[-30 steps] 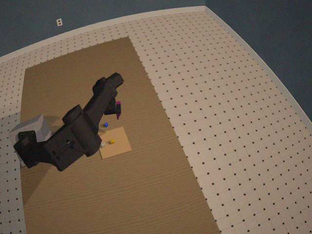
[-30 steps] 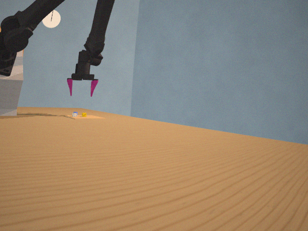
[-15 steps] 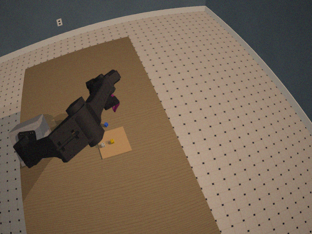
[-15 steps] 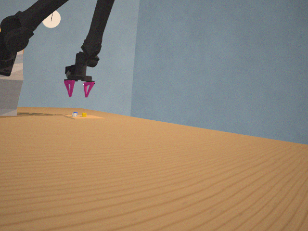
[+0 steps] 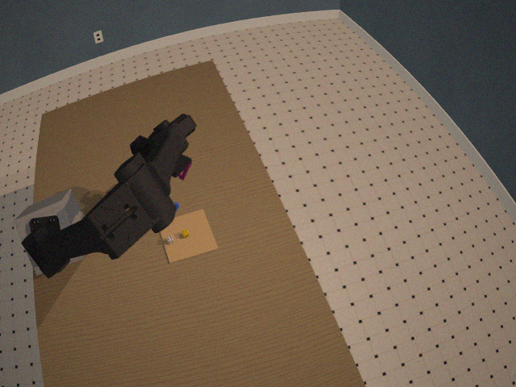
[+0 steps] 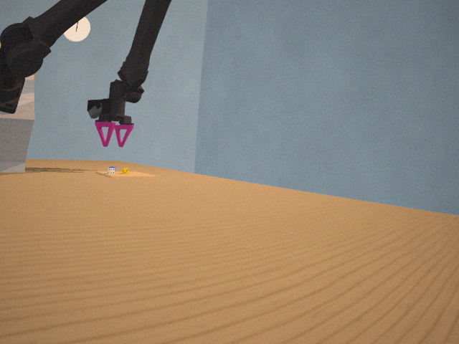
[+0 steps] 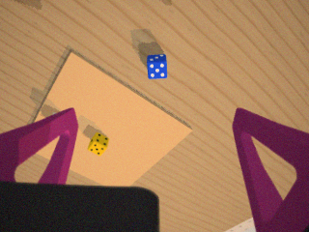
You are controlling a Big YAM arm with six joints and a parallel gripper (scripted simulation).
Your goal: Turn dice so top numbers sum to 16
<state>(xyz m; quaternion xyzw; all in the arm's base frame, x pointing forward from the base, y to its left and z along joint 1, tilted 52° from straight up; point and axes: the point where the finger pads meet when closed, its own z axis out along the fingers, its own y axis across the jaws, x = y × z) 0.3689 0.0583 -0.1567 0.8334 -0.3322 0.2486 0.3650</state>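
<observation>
The blue die is 80 mm below my hand. Round my hand: mat: 100 mm to the right, 90 mm below, 10 mm ahead; white die: 110 mm to the right, 80 mm below, 40 mm behind; yellow die: 100 mm to the right, 80 mm below, 10 mm ahead.
</observation>
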